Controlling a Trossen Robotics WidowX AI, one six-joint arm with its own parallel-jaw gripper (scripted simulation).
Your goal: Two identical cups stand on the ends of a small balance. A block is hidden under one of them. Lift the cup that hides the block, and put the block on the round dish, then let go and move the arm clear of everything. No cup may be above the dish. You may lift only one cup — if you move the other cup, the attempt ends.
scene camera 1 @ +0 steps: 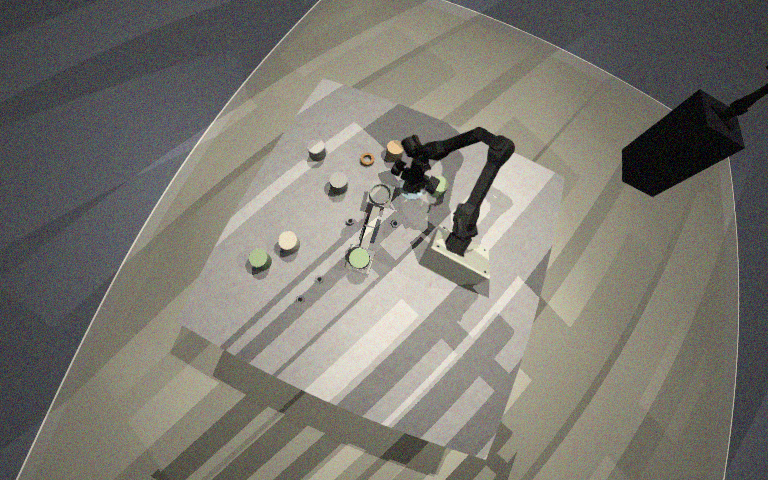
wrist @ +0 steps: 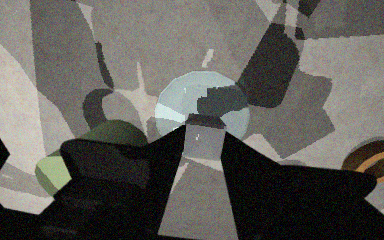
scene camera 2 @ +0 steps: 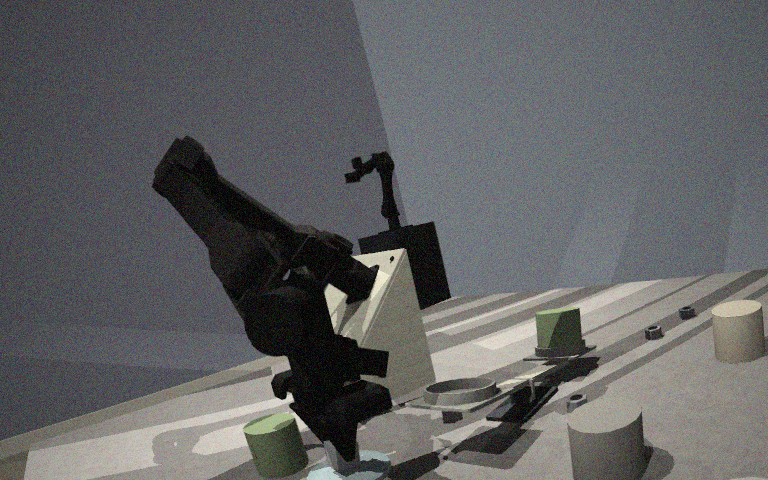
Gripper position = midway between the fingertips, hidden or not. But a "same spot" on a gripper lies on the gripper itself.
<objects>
my gripper: scene camera 1 412, 185; wrist; scene camera 2
same spot on my gripper: (scene camera 2: 307, 408) = (wrist: 156, 224)
</objects>
